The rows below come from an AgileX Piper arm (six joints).
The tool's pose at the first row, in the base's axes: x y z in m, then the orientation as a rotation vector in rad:
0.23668, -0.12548, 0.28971, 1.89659, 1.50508, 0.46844
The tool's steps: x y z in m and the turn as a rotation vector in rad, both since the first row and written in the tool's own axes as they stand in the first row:
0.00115, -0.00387, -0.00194, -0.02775, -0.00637, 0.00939
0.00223, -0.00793, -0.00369, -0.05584, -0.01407, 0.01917
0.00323, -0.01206, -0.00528, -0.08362, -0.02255, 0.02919
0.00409, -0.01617, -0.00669, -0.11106, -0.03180, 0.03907
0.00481, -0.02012, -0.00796, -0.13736, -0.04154, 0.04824
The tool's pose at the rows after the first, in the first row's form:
0.23297, -0.12340, 0.28830, 1.88282, 1.47881, 0.48469
0.22924, -0.12141, 0.28663, 1.86887, 1.45121, 0.49975
0.22553, -0.11953, 0.28481, 1.85515, 1.42310, 0.51367
0.22191, -0.11784, 0.28289, 1.84137, 1.39485, 0.52630
0.21846, -0.11635, 0.28100, 1.82772, 1.36754, 0.53719

